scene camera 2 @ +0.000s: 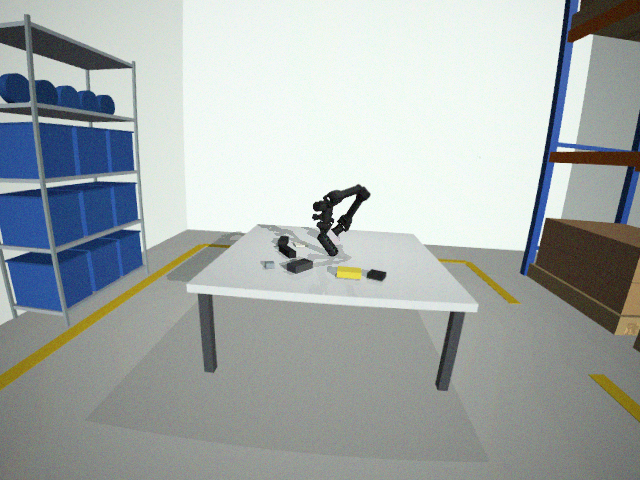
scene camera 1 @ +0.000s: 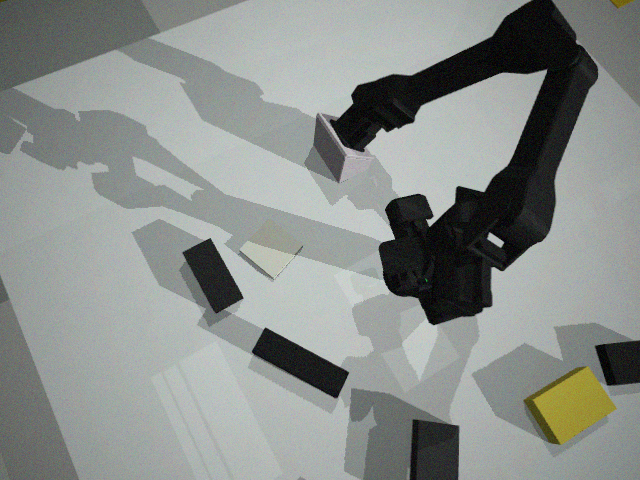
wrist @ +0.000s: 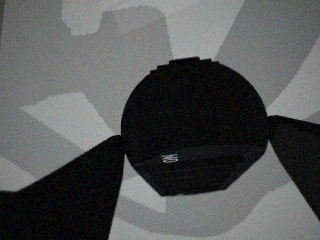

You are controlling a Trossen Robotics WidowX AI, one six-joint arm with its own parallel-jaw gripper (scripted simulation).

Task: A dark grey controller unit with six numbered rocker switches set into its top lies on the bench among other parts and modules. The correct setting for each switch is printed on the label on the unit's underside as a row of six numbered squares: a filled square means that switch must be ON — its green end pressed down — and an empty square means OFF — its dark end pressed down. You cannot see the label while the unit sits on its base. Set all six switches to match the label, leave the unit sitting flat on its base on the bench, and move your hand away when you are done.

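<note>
Visible: yellow block, pale flat plate, my gripper. Wrist view: gripper there too.
</note>
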